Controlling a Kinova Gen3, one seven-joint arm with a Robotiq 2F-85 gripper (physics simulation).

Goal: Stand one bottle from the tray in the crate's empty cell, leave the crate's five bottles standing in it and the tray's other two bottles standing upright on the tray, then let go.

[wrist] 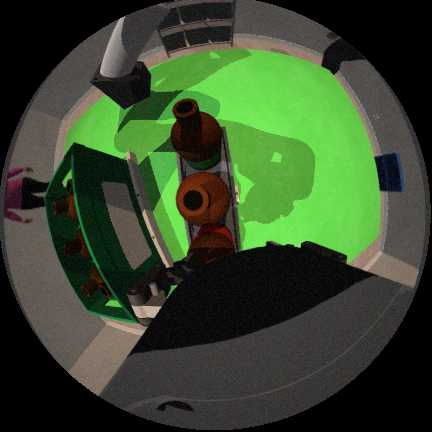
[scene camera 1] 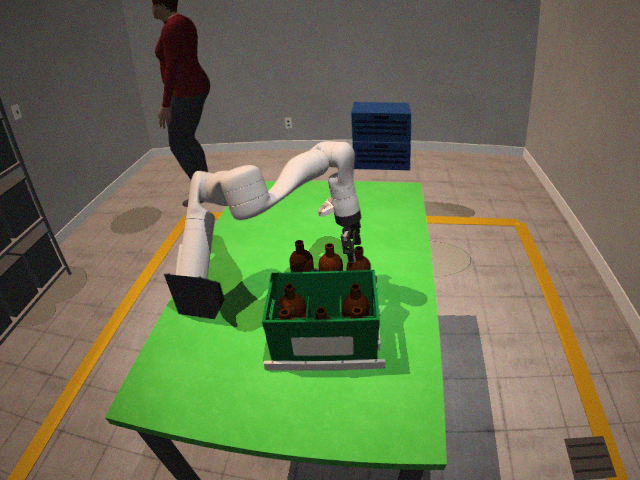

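Seen in the pictures: gripper, fingertip midpoint: (scene camera 1: 355, 252); arm's base at its link origin: (wrist: 116, 68) (scene camera 1: 192, 278).
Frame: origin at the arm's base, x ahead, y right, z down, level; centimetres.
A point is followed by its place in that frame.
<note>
The green crate (scene camera 1: 276, 338) @(x 29.9, y 21.0, z 0.6 cm) (wrist: 95, 172) @(x 30.8, y 2.3, z -0.7 cm) stands on the table with five brown bottles in it; its empty cell is the middle one of the row nearer the tray. Behind the crate, three brown bottles stand upright in a row on the narrow grey tray (wrist: 229, 165) @(x 35.5, y -18.0, z 9.7 cm): the left one (scene camera 1: 300, 259) @(x 31.3, y -11.2, z 0.7 cm) (wrist: 196, 137) @(x 33.0, y -14.0, z 0.1 cm), the middle one (scene camera 1: 329, 259) @(x 40.1, y -10.5, z 0.0 cm) (wrist: 219, 196) @(x 40.5, y -14.5, z 0.3 cm) and the right one (scene camera 1: 361, 264) @(x 49.5, y -8.6, z 0.3 cm) (wrist: 212, 246) @(x 46.0, y -12.0, z 0.8 cm). The tray is mostly hidden by the crate in the scene view. My gripper (scene camera 1: 352, 251) @(x 47.5, y -14.0, z 0.2 cm) is open and empty, pointing down at the right bottle's neck; how the fingers sit around it is unclear.
A pale rail (scene camera 1: 325, 365) @(x 41.4, y 21.3, z 10.0 cm) lies along the crate's front, and another (wrist: 145, 210) @(x 38.6, y 0.7, z 9.6 cm) between crate and tray. The arm's dark base (scene camera 1: 195, 296) @(x 1.6, y 4.3, z 3.5 cm) (wrist: 125, 85) @(x 6.2, y -1.2, z 4.2 cm) stands left of the crate on the green table (scene camera 1: 217, 392) @(x 14.3, y 31.3, z 12.3 cm). A person in red (scene camera 1: 180, 62) stands beyond the table's far left.
</note>
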